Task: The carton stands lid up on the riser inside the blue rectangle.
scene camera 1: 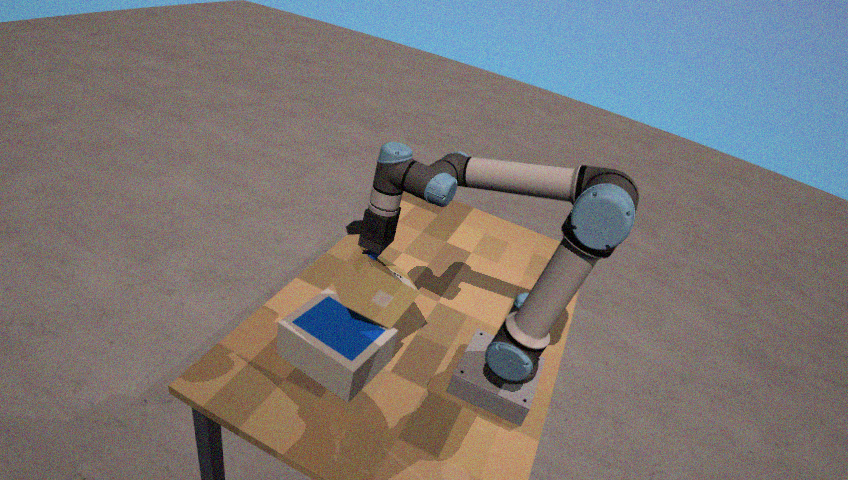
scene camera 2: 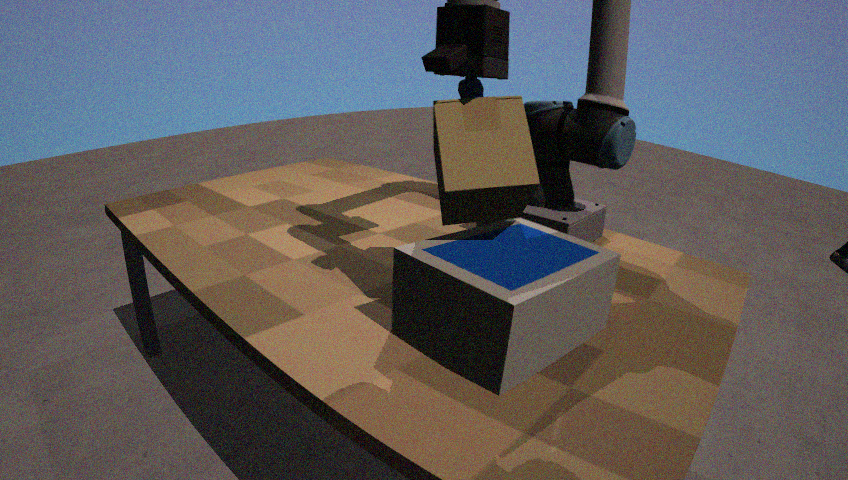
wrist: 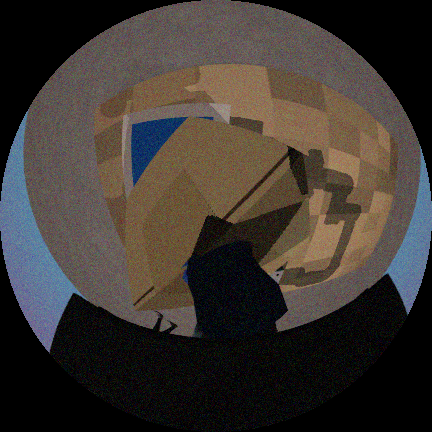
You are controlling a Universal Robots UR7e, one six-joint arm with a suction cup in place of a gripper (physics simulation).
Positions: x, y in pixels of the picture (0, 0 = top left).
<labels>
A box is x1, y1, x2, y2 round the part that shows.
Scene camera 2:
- brown cardboard carton: 486, 170 [433, 96, 539, 224], held by my suction cup
</labels>
